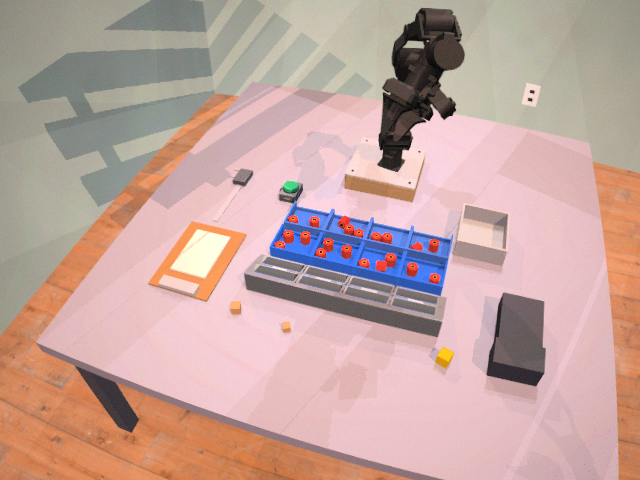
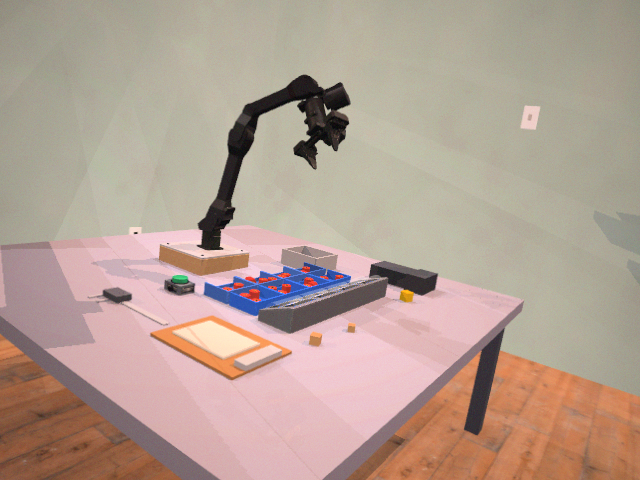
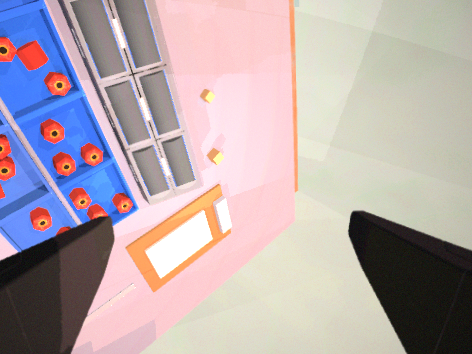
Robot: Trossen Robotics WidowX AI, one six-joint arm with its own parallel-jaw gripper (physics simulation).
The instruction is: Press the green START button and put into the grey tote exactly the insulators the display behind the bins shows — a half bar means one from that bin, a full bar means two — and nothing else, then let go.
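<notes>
My gripper [image 2: 325,158] [image 3: 233,225] is open and empty, high above the table. The green START button [image 1: 290,186] [image 2: 179,279] stands on its dark housing near the bins' far left corner. Red insulators [image 1: 346,251] [image 2: 286,288] [image 3: 59,84] stand or lie in the blue bins [image 1: 330,264] [image 2: 242,305] [image 3: 55,106], set in two rows. The long grey display [image 1: 343,304] [image 2: 336,308] [image 3: 116,80] runs along the bins; white strips show between its windows, but I cannot read the bars. The grey tote [image 1: 480,253] right of the bins has a bare floor.
A dark block [image 1: 519,335] [image 2: 405,277] and a yellow cube [image 1: 444,357] [image 2: 406,296] sit at right. Two small orange cubes lie before the display. An orange clipboard [image 1: 222,258] [image 3: 137,255] and a dark adapter [image 1: 242,176] [image 2: 117,294] lie at left.
</notes>
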